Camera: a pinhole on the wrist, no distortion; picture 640 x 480 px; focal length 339.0 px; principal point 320.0 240.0 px. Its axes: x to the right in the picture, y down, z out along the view. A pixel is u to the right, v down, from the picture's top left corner.
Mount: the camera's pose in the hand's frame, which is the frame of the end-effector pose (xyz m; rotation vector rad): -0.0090 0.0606 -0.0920 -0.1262 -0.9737 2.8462
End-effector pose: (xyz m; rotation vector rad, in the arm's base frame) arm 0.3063 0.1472 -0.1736 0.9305 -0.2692 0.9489
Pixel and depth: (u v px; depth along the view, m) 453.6 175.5 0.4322
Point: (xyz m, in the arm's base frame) 0.3179 -0.2359 -0.1869
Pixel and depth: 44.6 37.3 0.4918
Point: 0.6556 -0.0474 0.2860
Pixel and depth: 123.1 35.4 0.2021
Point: 0.3752 0.0913 -0.0227
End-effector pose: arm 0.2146 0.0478 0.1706 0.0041 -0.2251 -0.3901
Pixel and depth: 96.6 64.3 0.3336
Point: 0.3039 -0.0461 0.4869
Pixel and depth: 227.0 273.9 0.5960
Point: 0.0665 -0.3093 0.5078
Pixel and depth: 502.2 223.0 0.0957
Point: 0.1595 0.0872 0.1408
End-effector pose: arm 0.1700 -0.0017 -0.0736 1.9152 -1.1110 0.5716
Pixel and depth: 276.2 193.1 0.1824
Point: 0.1946 -0.0470 -0.1294
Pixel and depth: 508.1 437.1 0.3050
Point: 0.2573 0.1452 -0.3582
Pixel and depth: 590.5 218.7 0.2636
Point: 0.0892 0.0341 -0.3384
